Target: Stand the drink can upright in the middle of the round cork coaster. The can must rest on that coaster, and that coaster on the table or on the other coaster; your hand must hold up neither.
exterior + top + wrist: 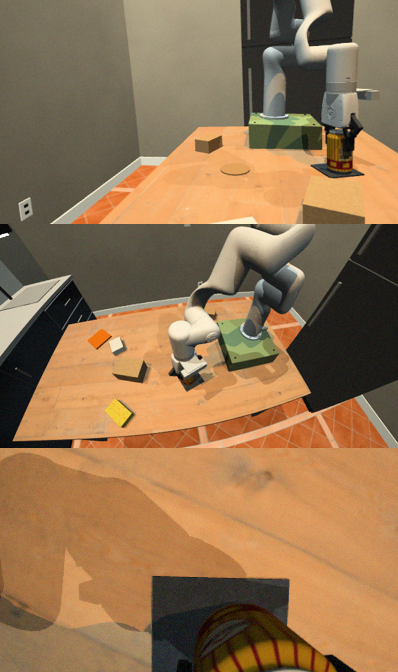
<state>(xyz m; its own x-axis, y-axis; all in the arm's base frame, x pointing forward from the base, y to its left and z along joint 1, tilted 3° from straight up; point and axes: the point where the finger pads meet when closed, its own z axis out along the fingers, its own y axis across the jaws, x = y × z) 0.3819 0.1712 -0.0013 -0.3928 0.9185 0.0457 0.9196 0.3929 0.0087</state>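
Now: hand 3 cm above the drink can. Round my hand: large brown box (29 cm ahead, 8 cm to the right, 6 cm below); dark square coaster (9 cm below, 1 cm to the right, 1 cm behind); round cork coaster (31 cm to the right, 9 cm below, 2 cm ahead).
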